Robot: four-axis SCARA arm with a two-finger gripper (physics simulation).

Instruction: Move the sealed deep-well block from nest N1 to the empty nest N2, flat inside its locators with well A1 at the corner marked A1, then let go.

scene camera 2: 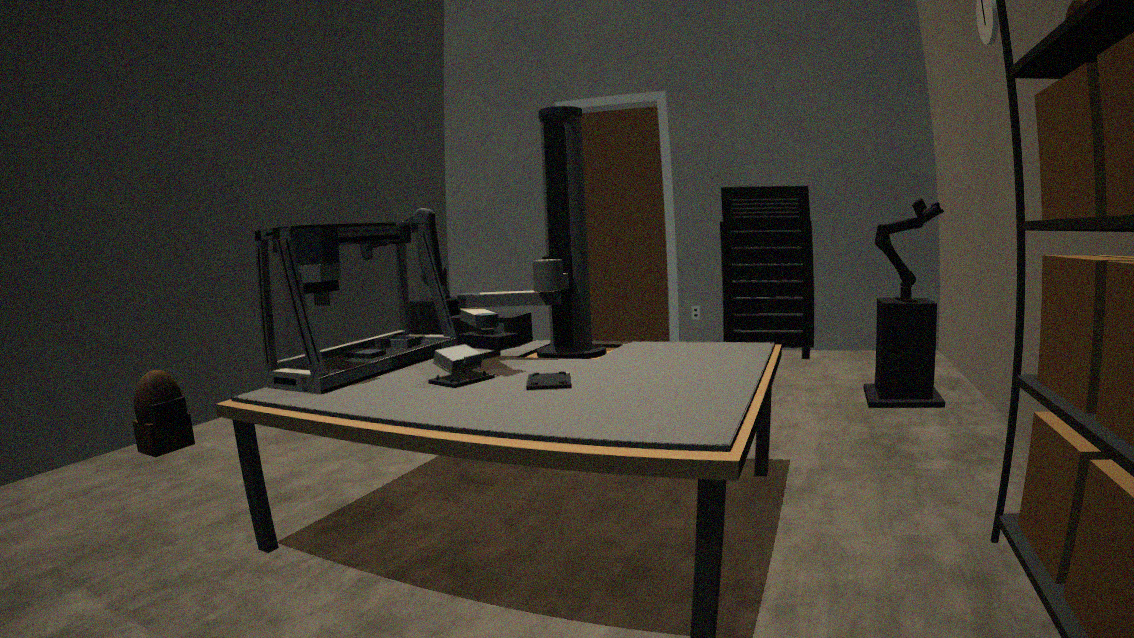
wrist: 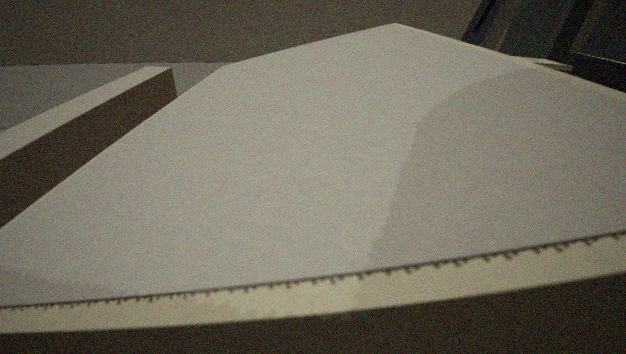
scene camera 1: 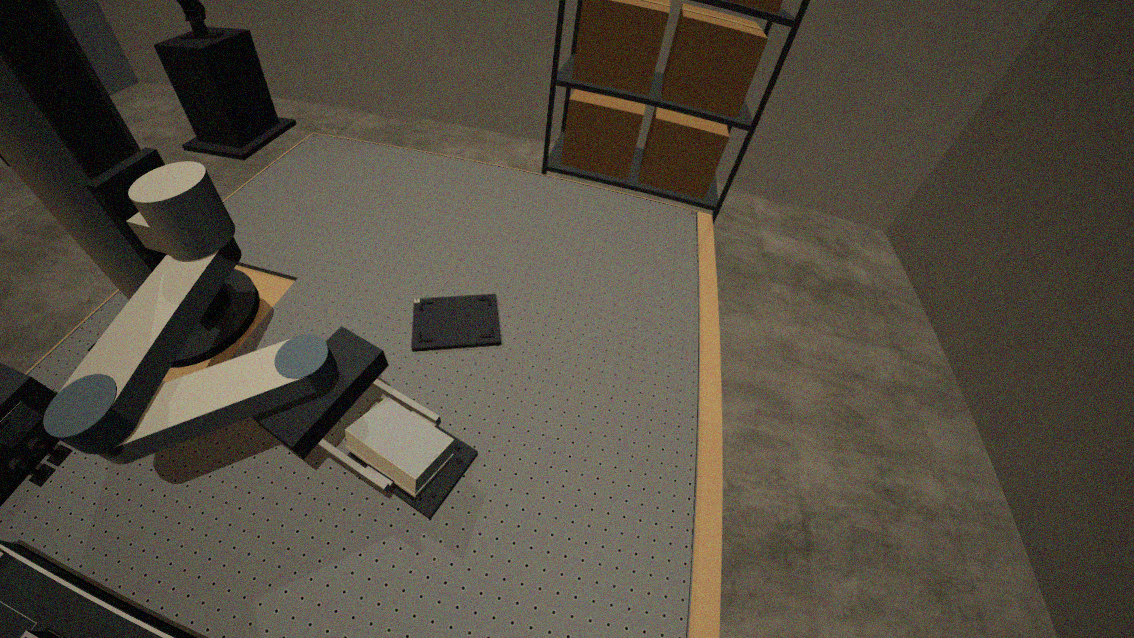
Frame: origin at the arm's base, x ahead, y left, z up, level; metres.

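Seen in the pictures: gripper, fingertip midpoint: [scene camera 2: 451,358] [wrist: 317,103] [scene camera 1: 414,453]; arm's base at its link origin: [scene camera 2: 571,354].
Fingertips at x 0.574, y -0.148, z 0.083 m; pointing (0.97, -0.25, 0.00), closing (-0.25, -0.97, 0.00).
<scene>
Pixels of each thing's top centre, then the offset from my fingertips to it. "*": a spot on its surface instead. Level surfaces: height alone.
- sealed deep-well block at its top centre: [wrist: 322,25] [scene camera 1: 395,434] [scene camera 2: 457,347] 0.026 m back, 0.009 m left, 0.028 m up
- dark gantry frame machine at a spot on its surface: [scene camera 2: 294,376] * 0.275 m ahead, 0.416 m right, 0.023 m down
- perforated table top at its surface level: 0.070 m down
The sealed deep-well block [scene camera 1: 396,444] [scene camera 2: 459,359] [wrist: 300,165] is pale with a flat light top. My gripper [scene camera 1: 413,452] [wrist: 360,72] is shut on it, with one long finger along each side. The block is held above a dark nest [scene camera 1: 455,473] [scene camera 2: 461,380], with a gap showing between them in scene camera 2. Part of that nest is hidden under the block in scene camera 1. The other dark nest [scene camera 1: 455,321] [scene camera 2: 548,380] is empty and has a small pale mark at one corner. The nest labels and well A1 cannot be read.
The arm's column [scene camera 2: 561,230] stands behind the nests. A dark gantry frame machine [scene camera 2: 294,376] stands at the table's left in scene camera 2. A shelf rack [scene camera 1: 650,101] with brown boxes stands beyond the perforated table top [scene camera 1: 586,476].
</scene>
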